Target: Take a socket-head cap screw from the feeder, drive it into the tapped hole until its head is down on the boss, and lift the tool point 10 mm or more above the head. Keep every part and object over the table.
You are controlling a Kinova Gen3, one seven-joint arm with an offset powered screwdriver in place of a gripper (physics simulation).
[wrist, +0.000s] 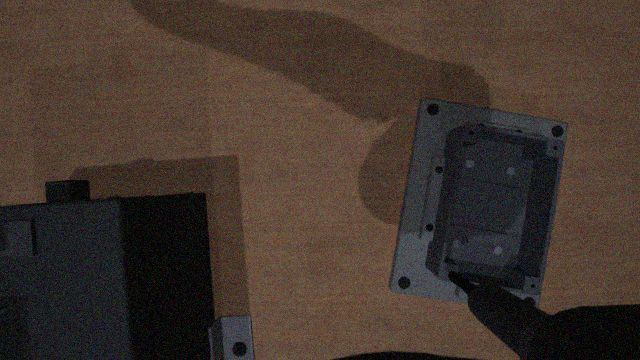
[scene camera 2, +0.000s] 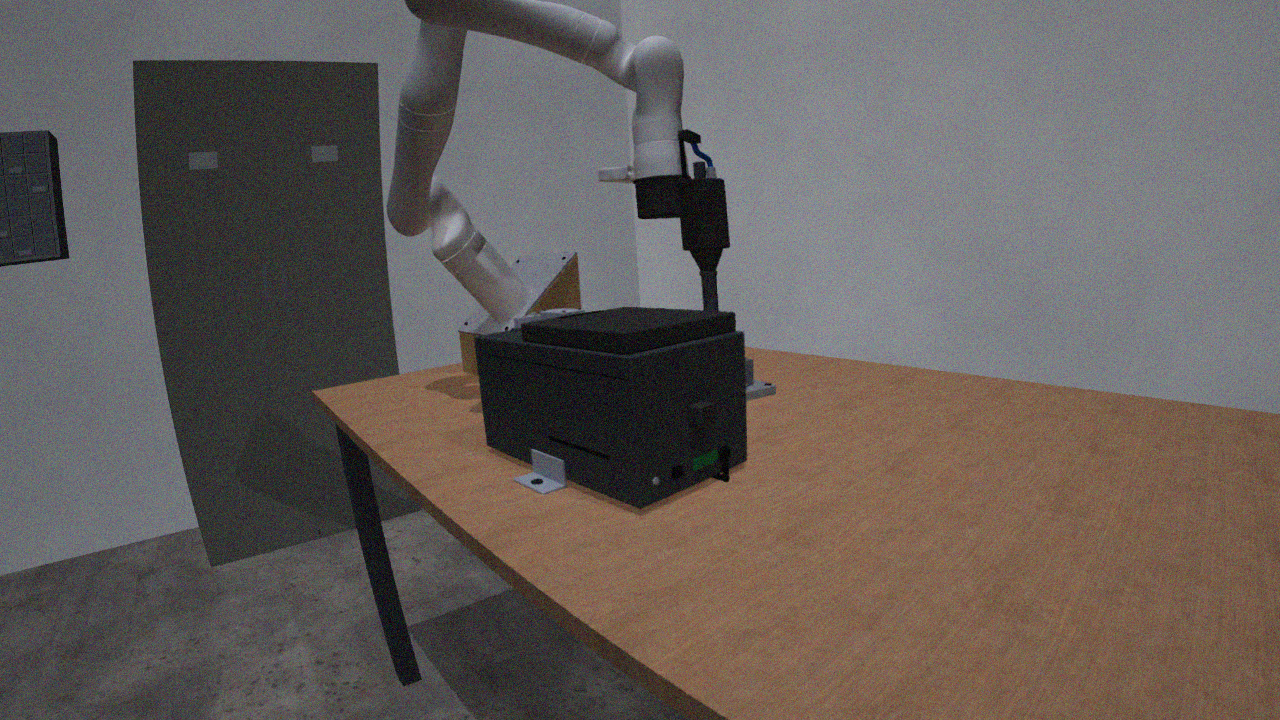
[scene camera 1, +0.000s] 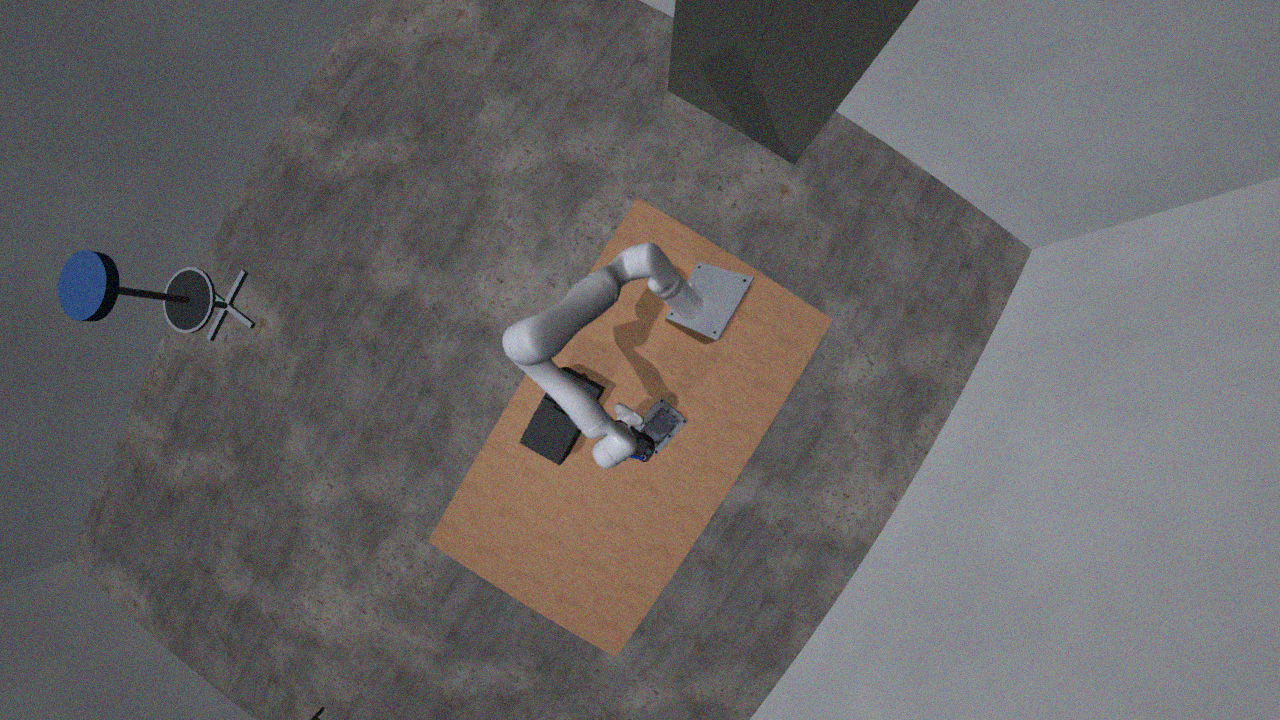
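My screwdriver [scene camera 1: 642, 445] [scene camera 2: 708, 291] [wrist: 453, 277] points down over the grey housing [scene camera 1: 678, 419] [scene camera 2: 760, 390] [wrist: 409, 255]. In the wrist view its thin dark tip overlaps the housing's lower left corner. The boss and the tapped hole under the tip cannot be made out, nor whether a screw is on the tip or in the hole. The contact or gap there cannot be told. The black feeder [scene camera 1: 547, 437] [scene camera 2: 608, 411] [wrist: 75, 265] stands beside the housing; it hides the tip in scene camera 2. No loose screw can be made out.
The wooden table [scene camera 1: 572, 555] [scene camera 2: 984, 537] [wrist: 300, 200] carries the arm's tilted base plate [scene camera 1: 729, 304] [scene camera 2: 546, 265]. A small metal bracket [scene camera 2: 547, 474] [wrist: 242, 332] stands at the feeder's side. A blue stool [scene camera 1: 87, 286] stands on the floor away from the table.
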